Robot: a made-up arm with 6 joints. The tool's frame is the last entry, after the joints.
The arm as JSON. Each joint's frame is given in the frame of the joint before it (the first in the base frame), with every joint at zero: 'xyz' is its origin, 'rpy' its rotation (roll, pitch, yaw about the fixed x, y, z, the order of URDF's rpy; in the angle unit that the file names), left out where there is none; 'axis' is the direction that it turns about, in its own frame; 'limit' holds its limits. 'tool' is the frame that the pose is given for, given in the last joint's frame.
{
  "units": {
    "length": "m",
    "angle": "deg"
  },
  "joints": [
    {
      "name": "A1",
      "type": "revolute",
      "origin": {
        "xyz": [
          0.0,
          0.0,
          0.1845
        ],
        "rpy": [
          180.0,
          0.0,
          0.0
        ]
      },
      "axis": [
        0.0,
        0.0,
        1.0
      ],
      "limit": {
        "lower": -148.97,
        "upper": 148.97
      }
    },
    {
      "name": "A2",
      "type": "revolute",
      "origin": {
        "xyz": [
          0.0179,
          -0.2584,
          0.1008
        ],
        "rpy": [
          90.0,
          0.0,
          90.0
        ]
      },
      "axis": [
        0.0,
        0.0,
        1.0
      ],
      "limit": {
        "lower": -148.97,
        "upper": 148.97
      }
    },
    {
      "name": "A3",
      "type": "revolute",
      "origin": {
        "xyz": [
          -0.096,
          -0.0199,
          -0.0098
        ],
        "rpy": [
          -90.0,
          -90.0,
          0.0
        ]
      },
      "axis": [
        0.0,
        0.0,
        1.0
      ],
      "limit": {
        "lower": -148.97,
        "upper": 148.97
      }
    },
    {
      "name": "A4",
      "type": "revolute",
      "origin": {
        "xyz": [
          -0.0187,
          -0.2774,
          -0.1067
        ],
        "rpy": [
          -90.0,
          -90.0,
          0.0
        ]
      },
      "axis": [
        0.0,
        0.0,
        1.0
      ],
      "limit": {
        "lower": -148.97,
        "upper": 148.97
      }
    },
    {
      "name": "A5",
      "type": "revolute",
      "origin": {
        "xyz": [
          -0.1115,
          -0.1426,
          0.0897
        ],
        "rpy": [
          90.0,
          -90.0,
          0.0
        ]
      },
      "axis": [
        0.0,
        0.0,
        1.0
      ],
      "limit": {
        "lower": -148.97,
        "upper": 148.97
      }
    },
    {
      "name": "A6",
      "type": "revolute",
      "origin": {
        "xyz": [
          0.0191,
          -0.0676,
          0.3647
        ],
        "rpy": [
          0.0,
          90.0,
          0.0
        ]
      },
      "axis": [
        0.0,
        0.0,
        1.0
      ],
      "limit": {
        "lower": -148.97,
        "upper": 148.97
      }
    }
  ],
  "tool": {
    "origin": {
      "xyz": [
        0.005,
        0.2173,
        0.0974
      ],
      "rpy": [
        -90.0,
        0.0,
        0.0
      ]
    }
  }
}
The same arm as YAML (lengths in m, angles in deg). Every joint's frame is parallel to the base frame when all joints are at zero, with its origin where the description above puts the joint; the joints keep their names.
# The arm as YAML. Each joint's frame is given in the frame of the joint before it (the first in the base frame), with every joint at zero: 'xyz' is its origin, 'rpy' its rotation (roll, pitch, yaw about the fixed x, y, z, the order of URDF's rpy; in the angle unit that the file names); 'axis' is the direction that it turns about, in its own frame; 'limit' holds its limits. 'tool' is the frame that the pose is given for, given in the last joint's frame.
units:
  length: m
  angle: deg
joints:
  - name: A1
    type: revolute
    origin:
      xyz: [0.0, 0.0, 0.1845]
      rpy: [0.0, 0.0, 0.0]
    axis: [0.0, 0.0, -1.0]
    limit:
      lower: -148.97
      upper: 148.97
  - name: A2
    type: revolute
    origin:
      xyz: [0.0179, 0.2584, -0.1008]
      rpy: [0.0, 0.0, 0.0]
    axis: [1.0, 0.0, 0.0]
    limit:
      lower: -148.97
      upper: 148.97
  - name: A3
    type: revolute
    origin:
      xyz: [-0.0098, 0.096, 0.0199]
      rpy: [0.0, 0.0, 0.0]
    axis: [0.0, 0.0, -1.0]
    limit:
      lower: -148.97
      upper: 148.97
  - name: A4
    type: revolute
    origin:
      xyz: [-0.0187, 0.2774, 0.1067]
      rpy: [0.0, 0.0, 0.0]
    axis: [0.0, -1.0, 0.0]
    limit:
      lower: -148.97
      upper: 148.97
  - name: A5
    type: revolute
    origin:
      xyz: [-0.1426, -0.0897, 0.1115]
      rpy: [0.0, 0.0, 0.0]
    axis: [-1.0, 0.0, 0.0]
    limit:
      lower: -148.97
      upper: 148.97
  - name: A6
    type: revolute
    origin:
      xyz: [-0.3647, -0.0191, -0.0676]
      rpy: [0.0, 0.0, 0.0]
    axis: [0.0, -1.0, 0.0]
    limit:
      lower: -148.97
      upper: 148.97
tool:
  origin:
    xyz: [0.005, -0.0974, 0.2173]
    rpy: [0.0, 0.0, 0.0]

